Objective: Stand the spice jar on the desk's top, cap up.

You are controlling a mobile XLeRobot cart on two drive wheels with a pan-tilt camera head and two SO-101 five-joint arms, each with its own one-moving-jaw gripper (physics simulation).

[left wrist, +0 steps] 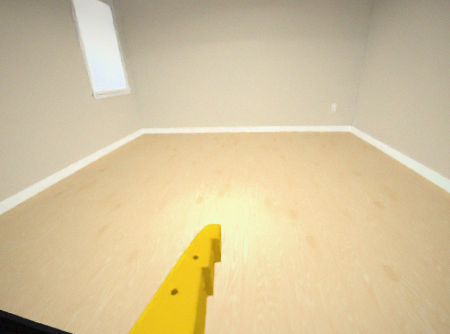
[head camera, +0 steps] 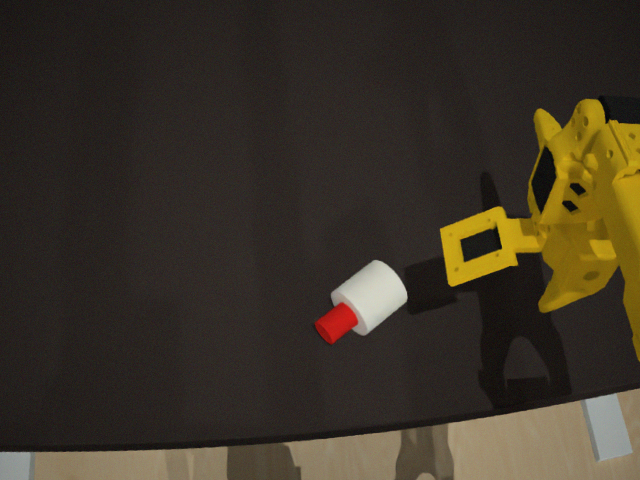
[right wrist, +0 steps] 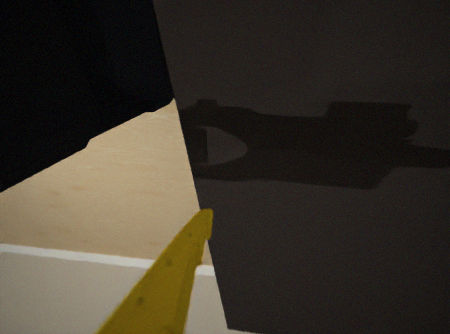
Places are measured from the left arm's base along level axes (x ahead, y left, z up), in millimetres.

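Pixels of known places: left hand, tool point: [left wrist: 220, 237]; right hand, tool point: [head camera: 543, 303] [right wrist: 211, 220].
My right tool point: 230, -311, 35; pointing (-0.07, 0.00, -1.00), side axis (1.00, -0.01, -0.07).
Ahead of a thing's pixels: the offset from my right tool point to its middle, as dx, dy, dz. Level surfaces: height alone.
The spice jar @[+36, +127, -69] [head camera: 369, 298] lies on its side on the dark desk top @[dz -90] [head camera: 206, 206] [right wrist: 350, 250] in the head view. Its white body is towards the upper right and its red cap @[+23, +144, -69] [head camera: 336, 323] points to the lower left. My right gripper [head camera: 541, 210] [right wrist: 209, 216] is open, to the right of the jar in the head view and apart from it; one jaw shows in the right wrist view, over the desk's edge. My left gripper [left wrist: 218, 231] is open and away from the desk, facing bare floor. The jar does not show in either wrist view.
The desk's front edge curves along the bottom of the head view, with pale desk legs [head camera: 607, 427] below it. The right arm casts a shadow on the desk. A black shape [right wrist: 65, 65] fills the upper left of the right wrist view. Walls and wooden floor @[dz -810] [left wrist: 300, 200] show in the left wrist view.
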